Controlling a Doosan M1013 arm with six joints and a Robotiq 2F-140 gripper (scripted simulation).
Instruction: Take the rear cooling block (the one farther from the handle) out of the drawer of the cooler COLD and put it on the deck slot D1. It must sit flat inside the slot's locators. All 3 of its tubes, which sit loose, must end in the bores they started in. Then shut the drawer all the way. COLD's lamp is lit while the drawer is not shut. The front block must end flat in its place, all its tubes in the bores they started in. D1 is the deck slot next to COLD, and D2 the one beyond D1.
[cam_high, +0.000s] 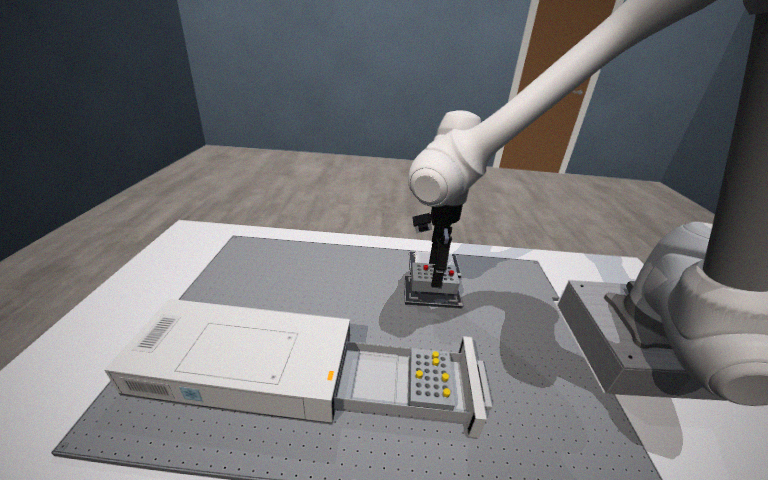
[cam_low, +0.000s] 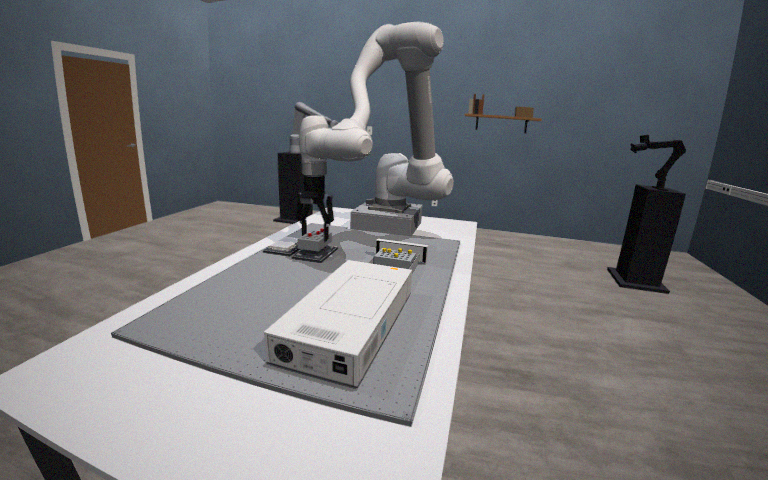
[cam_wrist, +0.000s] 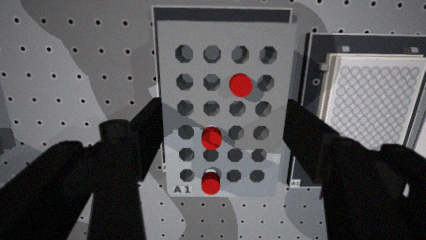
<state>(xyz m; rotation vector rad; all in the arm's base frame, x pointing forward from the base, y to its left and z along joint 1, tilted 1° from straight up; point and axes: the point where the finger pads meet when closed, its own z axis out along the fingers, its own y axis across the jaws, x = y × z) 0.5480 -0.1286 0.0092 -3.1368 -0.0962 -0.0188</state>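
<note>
Right now my hand is 80 mm above the deck slot D1. Round my hand: grey cooling block (330 mm to the left, 60 mm below, 10 mm ahead); then white cooler COLD (330 mm to the left, 240 mm ahead, 50 mm below); then drawer (330 mm to the left, 50 mm below, 50 mm ahead).
</note>
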